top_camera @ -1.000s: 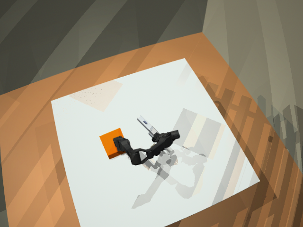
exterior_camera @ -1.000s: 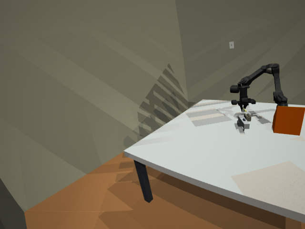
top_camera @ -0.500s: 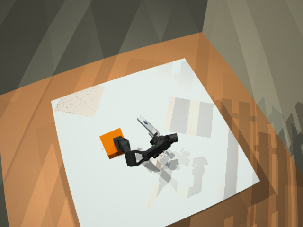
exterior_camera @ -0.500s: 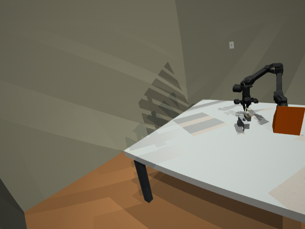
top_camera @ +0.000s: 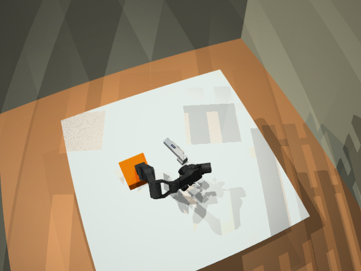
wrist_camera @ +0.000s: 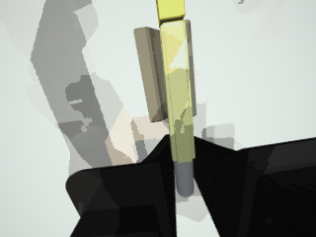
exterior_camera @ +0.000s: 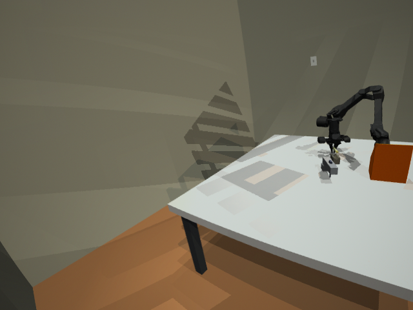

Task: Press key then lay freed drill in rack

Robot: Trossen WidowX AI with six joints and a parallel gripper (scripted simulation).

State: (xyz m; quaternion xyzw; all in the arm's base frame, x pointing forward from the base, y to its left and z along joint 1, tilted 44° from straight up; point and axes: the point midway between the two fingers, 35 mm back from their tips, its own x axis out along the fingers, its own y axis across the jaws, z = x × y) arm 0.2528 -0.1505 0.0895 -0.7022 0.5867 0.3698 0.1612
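The drill is 40 mm to the left of my gripper tip, 40 mm above it and 10 mm behind it. Also, from my gripper tip: blue key (260 mm to the left, 20 mm above, 10 mm behind); rack (50 mm to the left, 20 mm below, 20 mm behind).
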